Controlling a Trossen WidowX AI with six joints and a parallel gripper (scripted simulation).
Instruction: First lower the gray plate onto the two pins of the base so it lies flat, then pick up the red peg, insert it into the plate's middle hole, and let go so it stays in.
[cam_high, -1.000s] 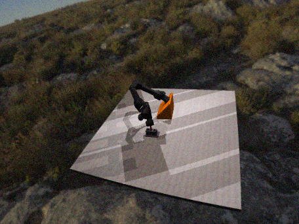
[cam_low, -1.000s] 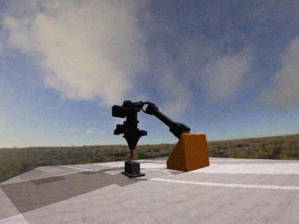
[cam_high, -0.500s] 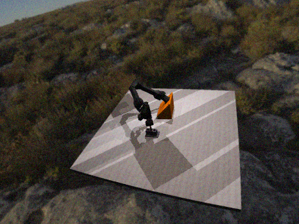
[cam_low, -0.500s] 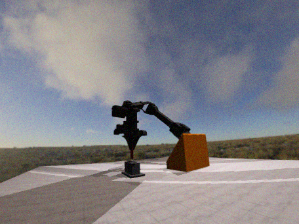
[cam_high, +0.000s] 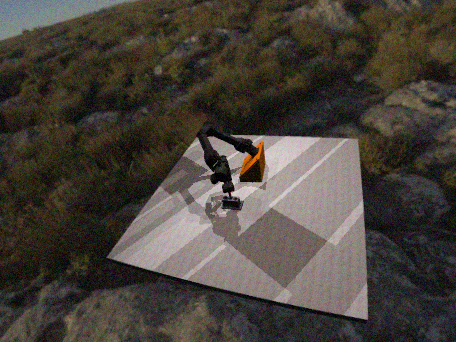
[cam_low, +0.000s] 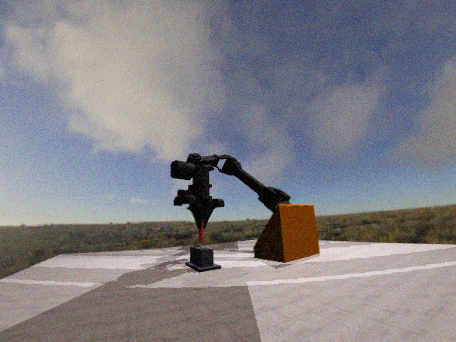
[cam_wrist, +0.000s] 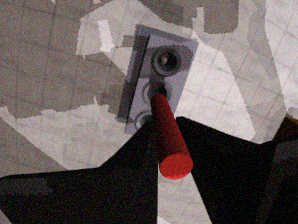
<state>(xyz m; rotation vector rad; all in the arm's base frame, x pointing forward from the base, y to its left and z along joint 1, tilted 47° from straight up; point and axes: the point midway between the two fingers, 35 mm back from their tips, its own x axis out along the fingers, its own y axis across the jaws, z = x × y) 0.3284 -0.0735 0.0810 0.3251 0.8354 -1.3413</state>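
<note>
My gripper tip is right at the red peg. Round my gripper tip: flat dark base 110 mm below; then gray plate 70 mm below.
</note>
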